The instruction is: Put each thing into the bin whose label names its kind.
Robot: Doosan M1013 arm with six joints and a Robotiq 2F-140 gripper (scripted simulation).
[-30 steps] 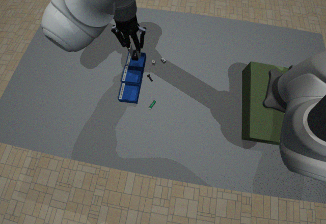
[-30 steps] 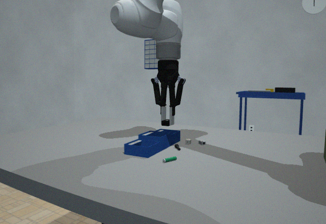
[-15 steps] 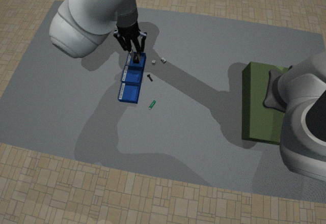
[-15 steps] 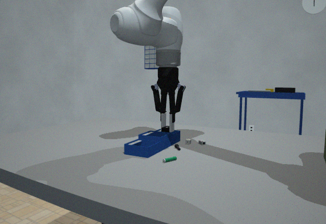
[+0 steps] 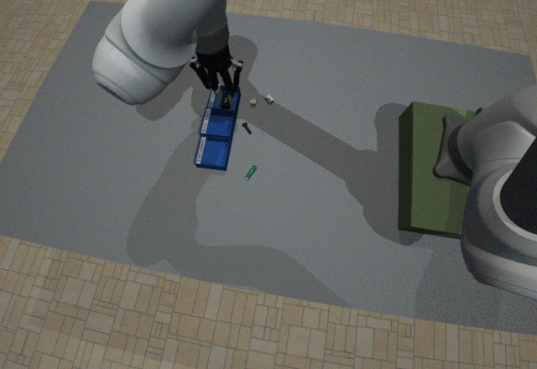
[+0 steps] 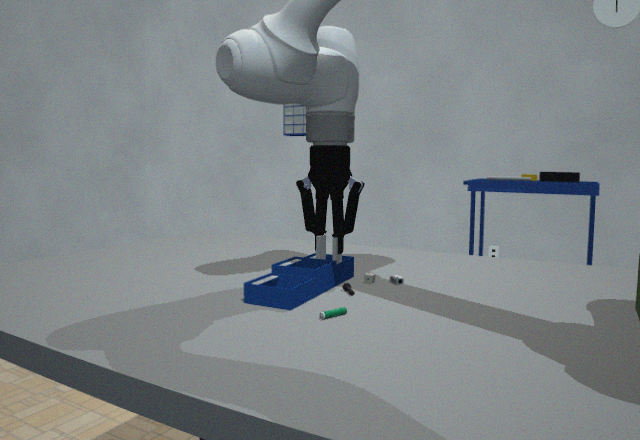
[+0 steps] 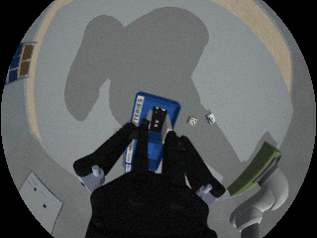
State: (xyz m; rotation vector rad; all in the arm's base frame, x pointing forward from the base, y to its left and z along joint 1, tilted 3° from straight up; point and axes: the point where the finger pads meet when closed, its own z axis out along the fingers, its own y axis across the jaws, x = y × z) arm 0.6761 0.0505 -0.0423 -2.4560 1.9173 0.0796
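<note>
My gripper is now 18 cm to the right of the green thing, 15 cm past it and 5 cm above it. The rest, counted from my hand: white piece (7 cm behind, 4 cm below, 3 cm to the right); black thing (8 cm behind, 5 cm to the left, 4 cm below).
</note>
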